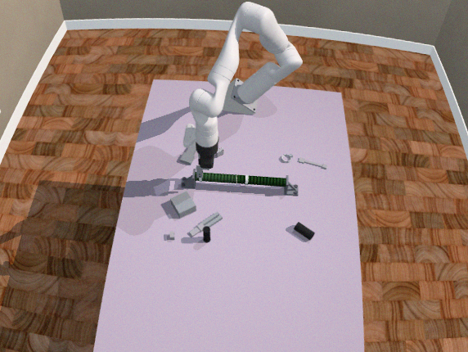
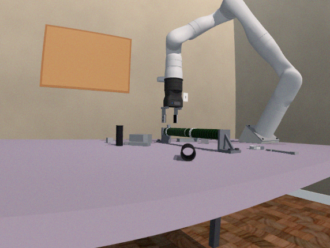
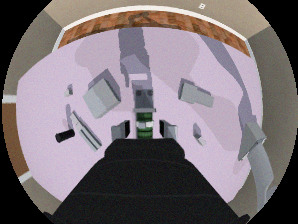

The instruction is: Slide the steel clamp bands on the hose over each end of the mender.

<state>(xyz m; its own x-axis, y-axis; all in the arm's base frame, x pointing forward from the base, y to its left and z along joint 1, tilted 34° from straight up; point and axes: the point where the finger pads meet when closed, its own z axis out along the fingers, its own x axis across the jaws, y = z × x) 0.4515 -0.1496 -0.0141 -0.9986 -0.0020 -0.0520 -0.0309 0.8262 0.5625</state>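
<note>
The grey block is 110 mm ahead of my hand, 90 mm below it and 50 mm to the right of it. Also, from my hand: black cylinder (230 mm ahead, 70 mm below, 50 mm to the left); then flat wrench (430 mm to the left, 150 mm behind, 100 mm below).
</note>
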